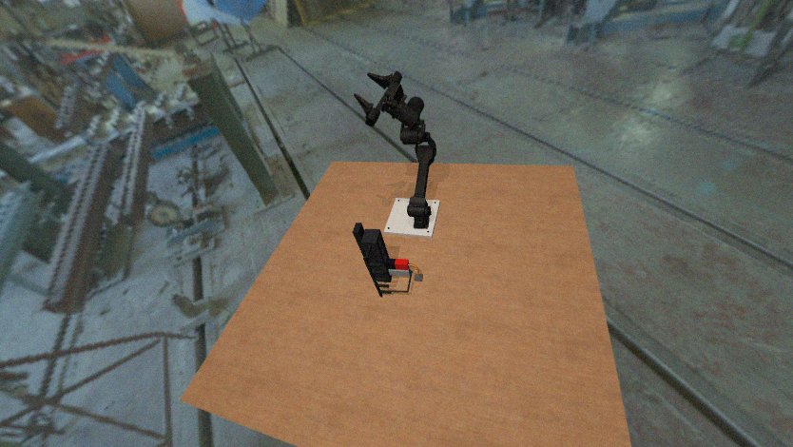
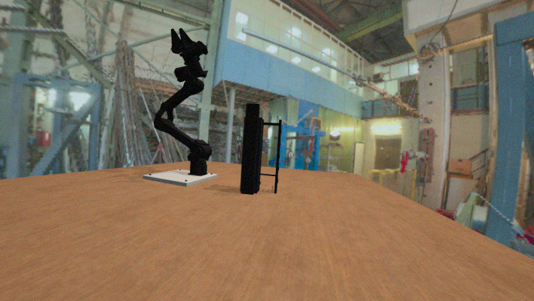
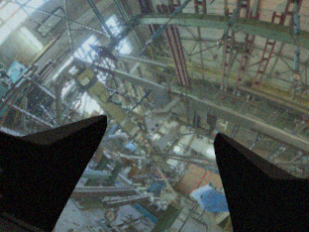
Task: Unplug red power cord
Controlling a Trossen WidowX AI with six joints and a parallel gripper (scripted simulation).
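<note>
My gripper tip is 50 cm above the red plug, 34 cm short of it and 9 cm to the right of it. Round my gripper tip: black power strip (47 cm below, 34 cm ahead, 2 cm to the left).
</note>
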